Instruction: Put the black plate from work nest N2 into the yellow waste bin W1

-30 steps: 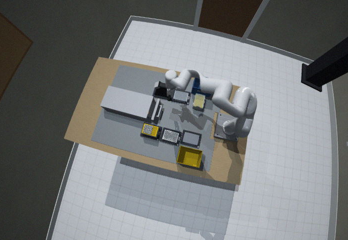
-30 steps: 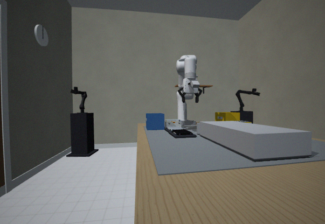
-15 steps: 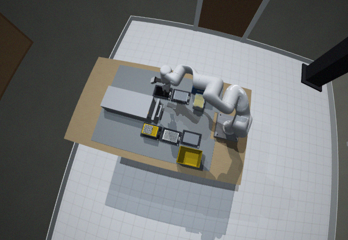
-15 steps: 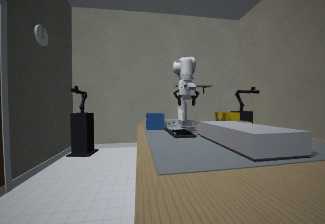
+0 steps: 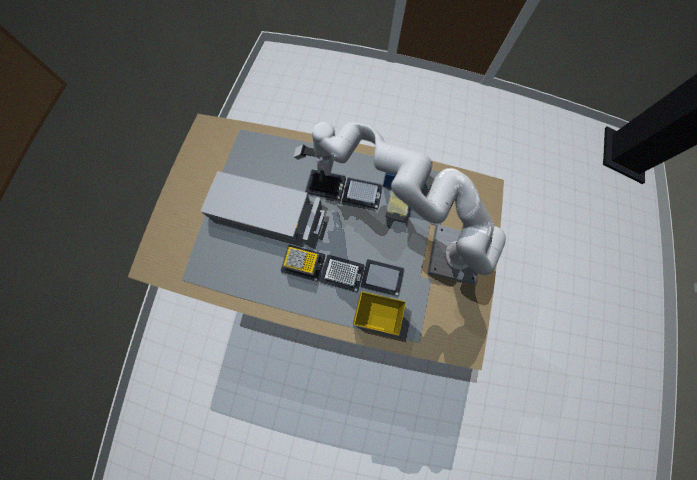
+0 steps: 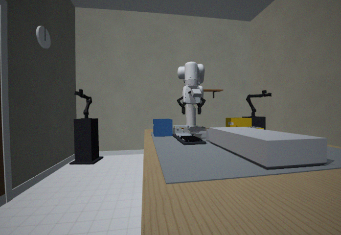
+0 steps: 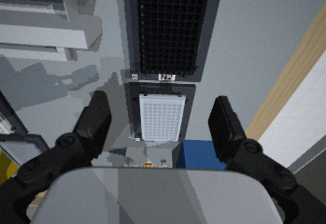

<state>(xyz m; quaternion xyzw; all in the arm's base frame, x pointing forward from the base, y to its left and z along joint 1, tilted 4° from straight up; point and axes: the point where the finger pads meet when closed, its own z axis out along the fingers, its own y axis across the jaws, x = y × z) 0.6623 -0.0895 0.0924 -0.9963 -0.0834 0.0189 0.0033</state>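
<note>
Right now the black plate is 15 cm below my hand, 2 cm ahead of it and 1 cm to the right of it. The rest, counted from my hand: drawer: 20 cm to the left, 14 cm below, 10 cm ahead; then grey cooler: 21 cm to the left, 18 cm ahead, 13 cm below; then nest: 16 cm below, 2 cm ahead, 1 cm to the right.
</note>
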